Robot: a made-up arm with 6 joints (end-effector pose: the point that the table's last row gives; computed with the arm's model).
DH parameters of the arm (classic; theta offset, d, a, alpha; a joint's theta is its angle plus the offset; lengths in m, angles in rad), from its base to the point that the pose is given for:
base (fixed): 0 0.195 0 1.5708
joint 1: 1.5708 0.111 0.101 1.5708
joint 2: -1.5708 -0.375 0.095 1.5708
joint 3: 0 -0.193 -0.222 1.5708
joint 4: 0 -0.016 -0.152 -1.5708
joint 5: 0 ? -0.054 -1.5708
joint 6: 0 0.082 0.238 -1.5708
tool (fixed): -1.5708 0.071 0 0
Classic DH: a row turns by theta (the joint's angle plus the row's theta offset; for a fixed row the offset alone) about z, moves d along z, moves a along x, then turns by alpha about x.
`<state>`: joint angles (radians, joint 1 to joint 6).
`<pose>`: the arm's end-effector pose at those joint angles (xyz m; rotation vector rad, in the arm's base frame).
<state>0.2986 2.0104 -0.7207 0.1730 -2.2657 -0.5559</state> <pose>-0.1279 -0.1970 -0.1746 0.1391 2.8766 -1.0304</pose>
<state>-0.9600 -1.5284 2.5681 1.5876 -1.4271 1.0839</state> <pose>-0.0878 0.1469 0.5493 -0.4415 0.2768 -1.6220</pose>
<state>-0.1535 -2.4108 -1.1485 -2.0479 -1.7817 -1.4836</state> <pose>-0.3393 -0.0130 0.1858 -0.6681 0.1093 1.3340</pose>
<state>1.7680 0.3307 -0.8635 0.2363 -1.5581 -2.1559</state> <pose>-0.1531 -0.1404 0.1294 1.1148 1.5069 0.1228</pose>
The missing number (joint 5, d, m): -0.092
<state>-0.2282 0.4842 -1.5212 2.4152 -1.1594 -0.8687</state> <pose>-0.0674 -0.2288 0.5244 2.7111 1.0814 -0.8129</pose>
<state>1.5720 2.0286 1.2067 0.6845 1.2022 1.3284</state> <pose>0.1381 -0.6802 -0.3746 2.1188 0.0082 -0.8024</pose>
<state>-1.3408 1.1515 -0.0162 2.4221 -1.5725 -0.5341</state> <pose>0.0101 -0.3304 0.7558 -0.0855 1.3155 2.4292</pose>
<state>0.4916 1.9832 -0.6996 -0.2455 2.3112 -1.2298</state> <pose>0.0115 -0.0339 0.0567 0.4661 1.1517 0.4447</pose>
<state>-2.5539 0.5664 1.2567 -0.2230 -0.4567 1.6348</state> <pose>0.8986 -0.5353 0.3464 -0.0823 0.6621 -2.3125</pose>
